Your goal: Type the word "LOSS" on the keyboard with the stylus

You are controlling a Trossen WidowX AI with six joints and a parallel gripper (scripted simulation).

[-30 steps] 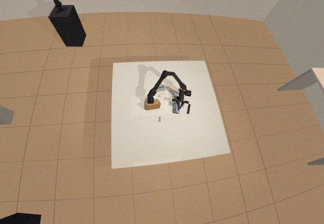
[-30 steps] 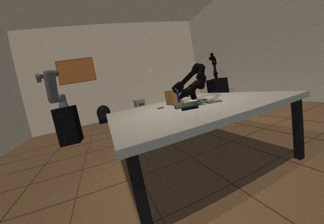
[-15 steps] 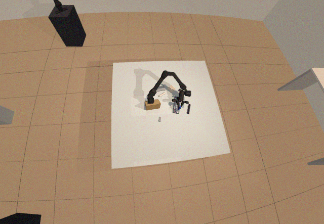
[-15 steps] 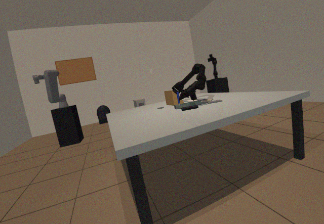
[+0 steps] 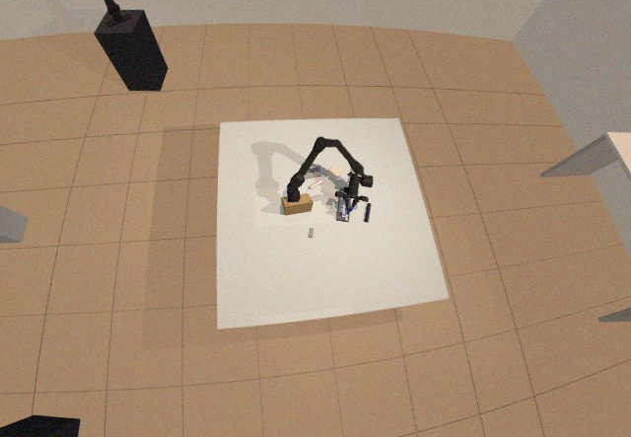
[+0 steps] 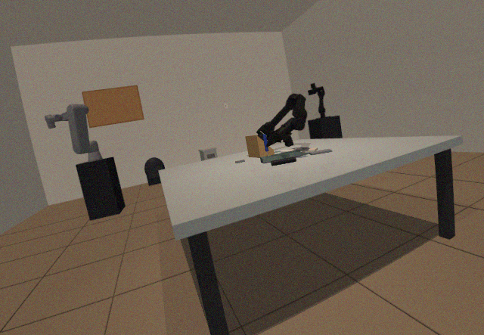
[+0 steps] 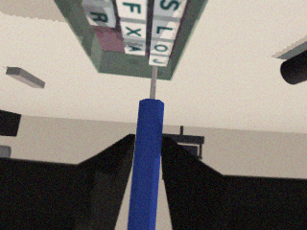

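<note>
My gripper tip is now 14 cm short of the dark bar, 7 cm above it and 2 cm to the right of it. Also, from my gripper tip: grey block (21 cm behind, 10 cm to the right, 8 cm below); then blue stylus (1 cm below); then grey stylus tip (5 cm below).
</note>
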